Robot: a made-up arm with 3 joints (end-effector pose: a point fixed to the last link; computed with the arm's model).
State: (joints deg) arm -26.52 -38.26 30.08
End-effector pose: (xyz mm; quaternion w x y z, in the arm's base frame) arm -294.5 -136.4 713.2 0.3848 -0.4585 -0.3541 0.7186
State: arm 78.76 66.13 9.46
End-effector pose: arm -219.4 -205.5 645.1 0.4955 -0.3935 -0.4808 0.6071
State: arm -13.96 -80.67 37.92
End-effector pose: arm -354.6 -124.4 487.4 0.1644 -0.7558 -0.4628 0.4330
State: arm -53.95 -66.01 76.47
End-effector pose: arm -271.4 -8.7 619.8 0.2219 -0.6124 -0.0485 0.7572
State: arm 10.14 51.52 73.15
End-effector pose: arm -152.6 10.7 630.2 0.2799 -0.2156 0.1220 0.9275
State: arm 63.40 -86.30 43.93
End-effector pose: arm -45.3 -104.2 250.1 0.1554 0.8694 0.4267 0.1945
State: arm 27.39 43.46 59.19
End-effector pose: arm -182.1 -20.8 635.4 0.3677 -0.3837 -0.0316 0.8465
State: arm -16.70 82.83 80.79
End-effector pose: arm -60.3 22.8 623.9 0.1475 0.2555 0.2607 0.9192
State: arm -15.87 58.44 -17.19
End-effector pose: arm 7.8 -310.8 715.1 0.8160 0.1553 -0.0979 0.5481
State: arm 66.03 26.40 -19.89
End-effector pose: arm -284.0 -320.3 526.6 0.3489 -0.3631 -0.7405 0.4451
